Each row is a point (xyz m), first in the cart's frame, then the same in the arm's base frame.
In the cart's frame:
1: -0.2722 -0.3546 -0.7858
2: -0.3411 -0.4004 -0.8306
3: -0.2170 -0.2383 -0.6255
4: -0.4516 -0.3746 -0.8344
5: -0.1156 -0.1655 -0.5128
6: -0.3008 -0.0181 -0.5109
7: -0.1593 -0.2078 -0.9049
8: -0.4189 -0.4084 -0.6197
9: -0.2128 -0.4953 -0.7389
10: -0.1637 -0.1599 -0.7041
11: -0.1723 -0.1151 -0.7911
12: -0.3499 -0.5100 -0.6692
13: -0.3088 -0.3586 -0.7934
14: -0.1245 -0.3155 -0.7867
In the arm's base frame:
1: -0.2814 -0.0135 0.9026
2: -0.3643 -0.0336 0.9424
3: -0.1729 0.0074 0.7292
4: -0.4450 -0.1040 0.9048
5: -0.0480 0.0567 0.6280
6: -0.1287 -0.1336 0.5129
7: -0.1089 -0.1314 0.9720
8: -0.4339 0.0448 0.7434
9: -0.3042 0.1404 0.9390
10: -0.0868 -0.0663 0.7773
11: -0.0710 -0.1474 0.8305
12: -0.4285 0.1252 0.8484
13: -0.3147 -0.0309 0.9010
14: -0.1351 0.0235 0.9262

